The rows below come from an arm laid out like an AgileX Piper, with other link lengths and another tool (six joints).
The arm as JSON. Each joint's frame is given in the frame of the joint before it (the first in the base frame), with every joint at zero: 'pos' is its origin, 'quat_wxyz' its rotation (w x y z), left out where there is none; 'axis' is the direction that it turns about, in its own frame. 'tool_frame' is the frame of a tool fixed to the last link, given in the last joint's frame.
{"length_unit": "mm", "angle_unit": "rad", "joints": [
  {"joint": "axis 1", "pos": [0.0, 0.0, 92.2], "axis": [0.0, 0.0, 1.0]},
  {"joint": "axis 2", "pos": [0.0, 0.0, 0.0], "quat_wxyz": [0.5, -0.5, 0.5, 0.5], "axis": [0.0, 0.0, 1.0]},
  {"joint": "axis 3", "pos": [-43.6, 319.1, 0.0], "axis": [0.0, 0.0, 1.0]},
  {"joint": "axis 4", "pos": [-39.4, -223.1, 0.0], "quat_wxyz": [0.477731, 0.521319, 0.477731, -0.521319], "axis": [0.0, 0.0, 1.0]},
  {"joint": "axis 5", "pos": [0.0, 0.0, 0.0], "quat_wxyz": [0.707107, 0.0, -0.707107, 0.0], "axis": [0.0, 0.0, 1.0]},
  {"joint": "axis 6", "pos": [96.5, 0.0, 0.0], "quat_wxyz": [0.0, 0.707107, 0.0, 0.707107], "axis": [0.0, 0.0, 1.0]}
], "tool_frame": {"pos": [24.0, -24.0, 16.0], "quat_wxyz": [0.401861, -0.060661, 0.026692, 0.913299]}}
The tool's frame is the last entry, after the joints.
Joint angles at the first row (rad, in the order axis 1, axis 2, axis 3, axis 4, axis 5, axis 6):
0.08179 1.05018 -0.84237 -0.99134 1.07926 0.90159
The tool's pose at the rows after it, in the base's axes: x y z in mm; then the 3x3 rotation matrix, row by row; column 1 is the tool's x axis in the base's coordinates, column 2 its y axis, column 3 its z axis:
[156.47 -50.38 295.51], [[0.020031 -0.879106 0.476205], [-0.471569 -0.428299 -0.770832], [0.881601 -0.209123 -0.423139]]
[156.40 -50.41 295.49], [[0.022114 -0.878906 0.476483], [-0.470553 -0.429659 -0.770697], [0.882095 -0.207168 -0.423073]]
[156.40 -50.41 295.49], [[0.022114 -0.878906 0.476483], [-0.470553 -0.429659 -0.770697], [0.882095 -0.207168 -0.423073]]
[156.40 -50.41 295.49], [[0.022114 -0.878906 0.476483], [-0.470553 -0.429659 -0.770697], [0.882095 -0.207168 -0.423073]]
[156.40 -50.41 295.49], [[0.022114 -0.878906 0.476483], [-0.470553 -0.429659 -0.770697], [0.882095 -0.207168 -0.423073]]
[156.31 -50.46 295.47], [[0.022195 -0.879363 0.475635], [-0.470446 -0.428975 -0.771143], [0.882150 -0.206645 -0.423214]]
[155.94 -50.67 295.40], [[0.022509 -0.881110 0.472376], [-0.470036 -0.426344 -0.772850], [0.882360 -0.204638 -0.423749]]
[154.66 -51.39 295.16], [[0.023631 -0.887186 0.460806], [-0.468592 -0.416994 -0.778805], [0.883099 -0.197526 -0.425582]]
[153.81 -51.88 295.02], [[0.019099 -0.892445 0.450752], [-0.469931 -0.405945 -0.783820], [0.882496 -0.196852 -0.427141]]
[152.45 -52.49 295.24], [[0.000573 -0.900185 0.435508], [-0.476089 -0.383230 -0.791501], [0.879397 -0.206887 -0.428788]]
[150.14 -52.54 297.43], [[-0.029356 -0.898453 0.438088], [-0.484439 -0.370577 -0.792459], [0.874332 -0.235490 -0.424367]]
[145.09 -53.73 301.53], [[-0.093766 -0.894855 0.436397], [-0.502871 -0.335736 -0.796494], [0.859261 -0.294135 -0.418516]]
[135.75 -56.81 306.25], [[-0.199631 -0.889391 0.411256], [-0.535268 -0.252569 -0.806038], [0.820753 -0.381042 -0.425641]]
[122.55 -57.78 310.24], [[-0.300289 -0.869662 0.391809], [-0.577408 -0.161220 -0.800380], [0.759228 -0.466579 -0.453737]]
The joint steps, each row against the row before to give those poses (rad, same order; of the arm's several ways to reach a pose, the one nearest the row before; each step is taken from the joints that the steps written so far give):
-0.00002 -0.00001 -0.00001 0.00001 -0.00001 -0.00149
0.00003 0.00001 0.00000 -0.00001 0.00002 -0.00237
0.00000 0.00000 0.00000 0.00000 0.00000 0.00000
0.00000 0.00000 0.00000 0.00000 0.00000 0.00000
0.00000 0.00000 0.00000 0.00000 0.00000 0.00000
0.00003 0.00001 0.00000 -0.00001 0.00100 0.00003
-0.00002 -0.00003 0.00001 0.00001 0.00374 -0.00003
0.00000 0.00002 -0.00002 0.00000 0.01326 0.00000
-0.00001 -0.00001 0.00001 0.00000 0.01061 0.00615
-0.00001 -0.00220 0.00000 0.00000 0.01560 0.02009
-0.00003 -0.01386 -0.00001 0.00001 0.00103 0.02004
-0.01016 -0.02750 0.00003 0.00370 0.00001 0.04017
-0.03286 -0.04023 0.00001 0.02218 0.00756 0.06289
-0.04422 -0.05328 -0.00003 0.05691 0.00210 0.03934

